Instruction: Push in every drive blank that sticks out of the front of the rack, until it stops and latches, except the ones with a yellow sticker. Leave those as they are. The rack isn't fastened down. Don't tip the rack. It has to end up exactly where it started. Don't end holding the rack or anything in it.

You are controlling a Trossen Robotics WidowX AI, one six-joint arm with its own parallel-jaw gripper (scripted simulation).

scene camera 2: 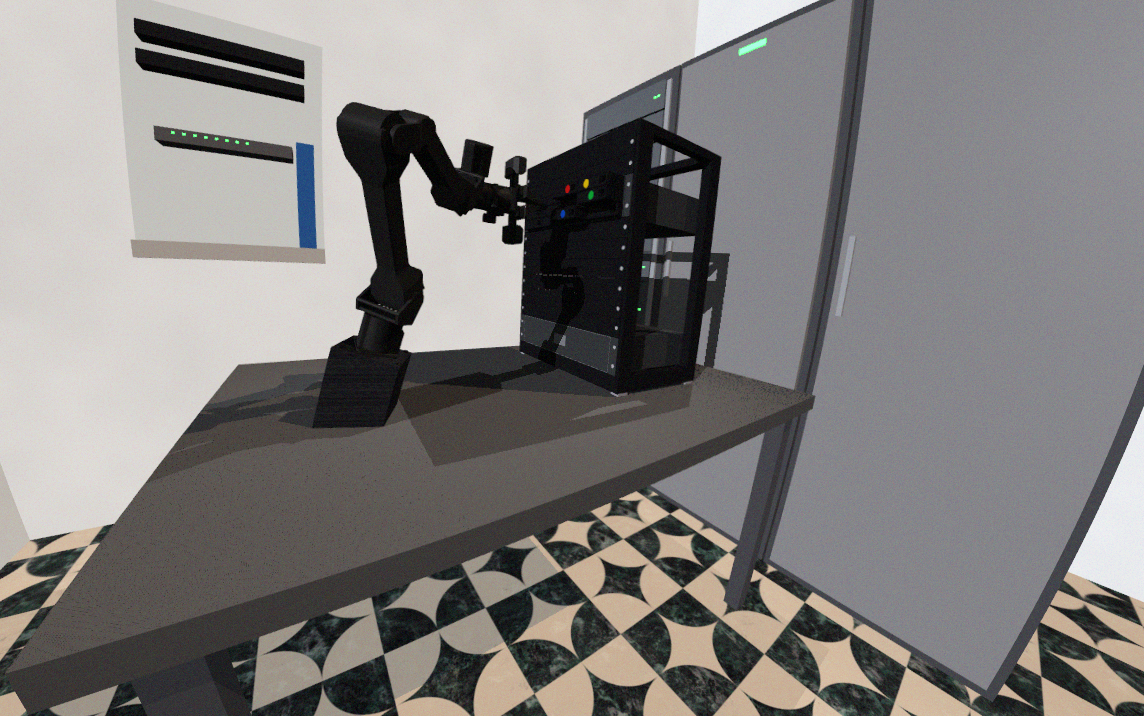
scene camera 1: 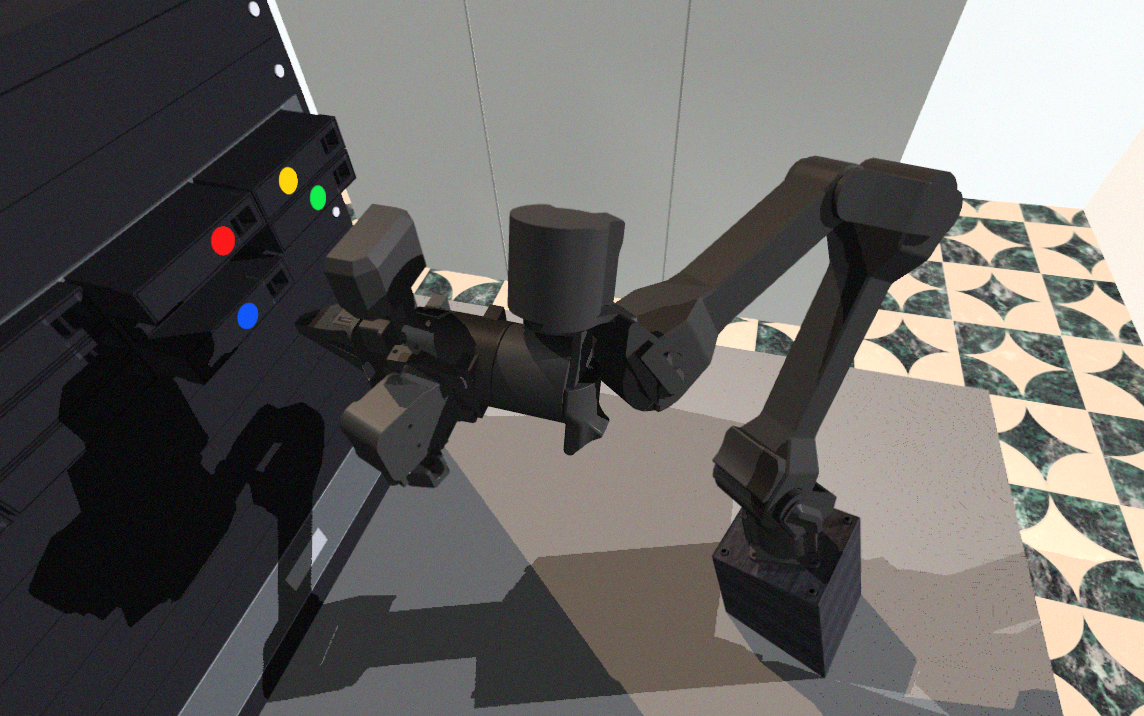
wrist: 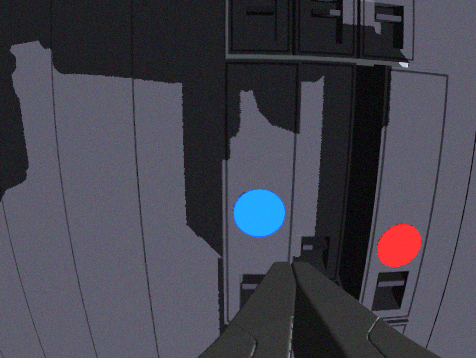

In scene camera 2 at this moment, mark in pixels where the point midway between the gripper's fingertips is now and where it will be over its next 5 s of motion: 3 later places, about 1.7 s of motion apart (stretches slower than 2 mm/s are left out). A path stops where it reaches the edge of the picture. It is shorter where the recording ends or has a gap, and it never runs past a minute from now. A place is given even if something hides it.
My gripper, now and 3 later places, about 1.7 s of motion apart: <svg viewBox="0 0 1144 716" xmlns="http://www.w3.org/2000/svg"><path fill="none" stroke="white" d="M546 207L562 214L568 215L571 216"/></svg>
